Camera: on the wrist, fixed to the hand. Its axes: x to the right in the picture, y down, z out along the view.
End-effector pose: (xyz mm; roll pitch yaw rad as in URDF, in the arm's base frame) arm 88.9 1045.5 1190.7 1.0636 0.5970 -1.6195
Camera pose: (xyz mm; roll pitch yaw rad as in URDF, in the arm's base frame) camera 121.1 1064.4 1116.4 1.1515 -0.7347 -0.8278
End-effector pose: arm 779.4 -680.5 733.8 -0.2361 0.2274 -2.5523
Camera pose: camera 734.1 -636.3 679.9 0.4322 0.2908 -0.9704
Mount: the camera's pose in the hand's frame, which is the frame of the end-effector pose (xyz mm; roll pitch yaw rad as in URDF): 24.9 -48.6 -62.7 0.2083 0.0499 1.5164
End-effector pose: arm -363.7 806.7 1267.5 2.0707 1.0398 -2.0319
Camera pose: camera -294.3 770.3 1239.6 2.0255 -0.4208 -2.5277
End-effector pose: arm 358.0 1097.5 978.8 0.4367 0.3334 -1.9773
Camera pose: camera 342.6 1106.1 897.5 0.5876 -0.3449 -0.5931
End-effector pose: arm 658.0 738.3 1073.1 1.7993 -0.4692 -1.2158
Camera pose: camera 738.5 728.5 1054.8 -1.7336 -1.1221 2.3469
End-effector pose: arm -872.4 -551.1 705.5 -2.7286 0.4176 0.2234
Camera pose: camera -824.1 -520.3 765.7 2.9270 0.3534 -1.4479
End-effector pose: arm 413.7 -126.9 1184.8 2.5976 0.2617 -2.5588
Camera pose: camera 428.2 -206.0 1205.9 3.0076 -0.5536 2.3873
